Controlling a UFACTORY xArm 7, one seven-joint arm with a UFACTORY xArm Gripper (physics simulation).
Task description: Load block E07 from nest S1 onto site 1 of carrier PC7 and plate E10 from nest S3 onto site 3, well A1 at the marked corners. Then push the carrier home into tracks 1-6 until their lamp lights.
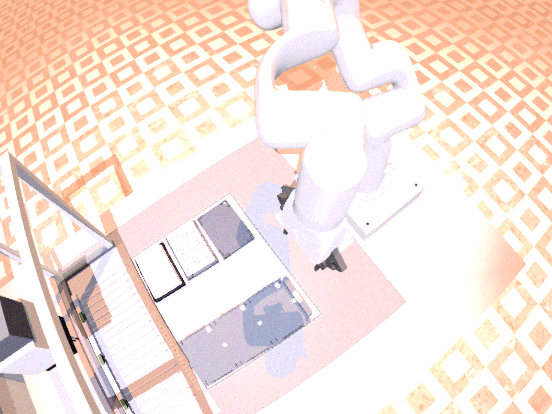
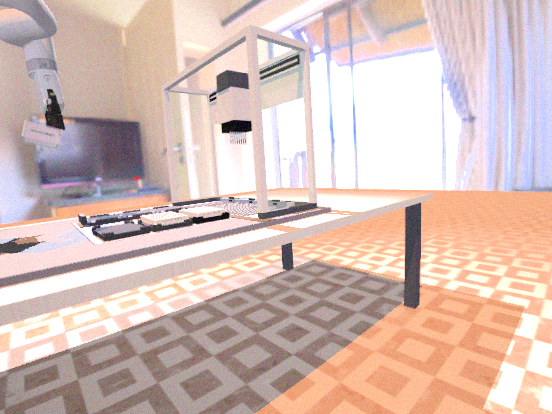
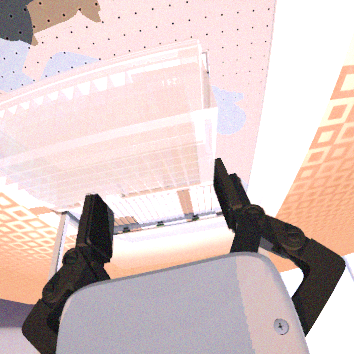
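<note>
My gripper is shut on a translucent white well block and holds it tilted, high above the pink perforated board, off to the side of the nests. I cannot read its label. The grey carrier lies flat on the white deck and its sites show no load. Of the three nests, the right one is an empty grey pad, the middle one holds a dotted white plate, and the left one holds a white dark-rimmed plate.
A white-framed liquid handler with a pipetting head stands over the ribbed tracks at the deck's far end. The arm's base sits behind the board. The table has dark legs.
</note>
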